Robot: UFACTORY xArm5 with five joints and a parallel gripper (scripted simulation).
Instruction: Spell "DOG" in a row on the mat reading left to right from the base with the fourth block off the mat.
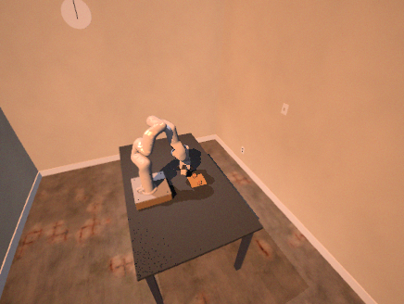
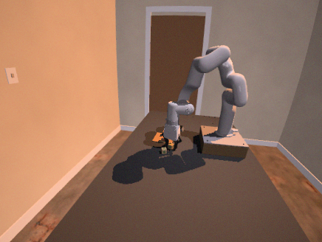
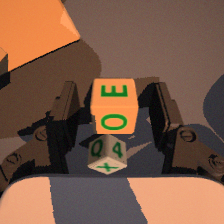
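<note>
My hand is 5 cm short of the orange mat, 13 cm to the left of it and 2 cm above it.
</note>
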